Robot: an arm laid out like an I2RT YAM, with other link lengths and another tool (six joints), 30 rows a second.
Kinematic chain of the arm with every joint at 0, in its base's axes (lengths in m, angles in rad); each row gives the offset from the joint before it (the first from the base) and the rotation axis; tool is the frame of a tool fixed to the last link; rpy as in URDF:
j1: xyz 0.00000 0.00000 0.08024 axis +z
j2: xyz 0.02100 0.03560 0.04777 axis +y
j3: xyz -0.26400 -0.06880 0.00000 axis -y
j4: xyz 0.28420 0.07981 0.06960 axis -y
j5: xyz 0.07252 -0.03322 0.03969 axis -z
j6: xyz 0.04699 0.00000 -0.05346 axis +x
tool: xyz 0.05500 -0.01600 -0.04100 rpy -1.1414 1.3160 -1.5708
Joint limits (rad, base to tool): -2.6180..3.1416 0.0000..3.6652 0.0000..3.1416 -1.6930..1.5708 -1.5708..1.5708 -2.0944..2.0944
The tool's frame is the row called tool.
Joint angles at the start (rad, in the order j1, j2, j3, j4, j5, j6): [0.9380, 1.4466, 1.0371, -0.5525, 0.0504, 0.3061]
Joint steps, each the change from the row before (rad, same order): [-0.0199, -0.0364, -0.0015, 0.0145, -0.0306, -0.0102]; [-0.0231, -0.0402, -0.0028, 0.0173, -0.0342, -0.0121]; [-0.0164, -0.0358, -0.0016, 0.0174, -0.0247, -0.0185]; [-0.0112, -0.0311, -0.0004, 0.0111, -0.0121, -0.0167]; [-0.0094, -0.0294, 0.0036, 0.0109, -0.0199, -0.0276]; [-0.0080, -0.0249, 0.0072, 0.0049, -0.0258, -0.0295]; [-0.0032, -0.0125, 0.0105, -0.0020, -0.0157, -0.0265]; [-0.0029, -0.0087, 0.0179, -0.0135, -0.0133, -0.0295]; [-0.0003, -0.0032, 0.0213, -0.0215, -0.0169, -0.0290]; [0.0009, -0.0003, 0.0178, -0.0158, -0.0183, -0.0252]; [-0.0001, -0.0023, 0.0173, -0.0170, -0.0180, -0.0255]
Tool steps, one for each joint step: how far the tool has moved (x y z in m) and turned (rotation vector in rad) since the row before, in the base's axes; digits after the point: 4 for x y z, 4 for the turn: [0.0037, -0.0016, 0.0114, 0.0504, -0.0145, 0.0064]; [0.0040, -0.0024, 0.0125, 0.0546, -0.0189, 0.0079]; [0.0032, -0.0019, 0.0118, 0.0440, -0.0284, 0.0139]; [0.0022, -0.0024, 0.0104, 0.0305, -0.0298, 0.0092]; [0.0017, -0.0015, 0.0115, 0.0302, -0.0348, 0.0239]; [0.0008, -0.0011, 0.0111, 0.0260, -0.0303, 0.0307]; [0.0005, -0.0003, 0.0079, 0.0107, -0.0238, 0.0255]; [0.0004, -0.0009, 0.0085, 0.0024, -0.0223, 0.0255]; [-0.0008, -0.0003, 0.0073, -0.0033, -0.0141, 0.0305]; [-0.0009, 0.0007, 0.0057, -0.0013, -0.0107, 0.0305]; [-0.0010, 0.0000, 0.0060, -0.0010, -0.0116, 0.0294]
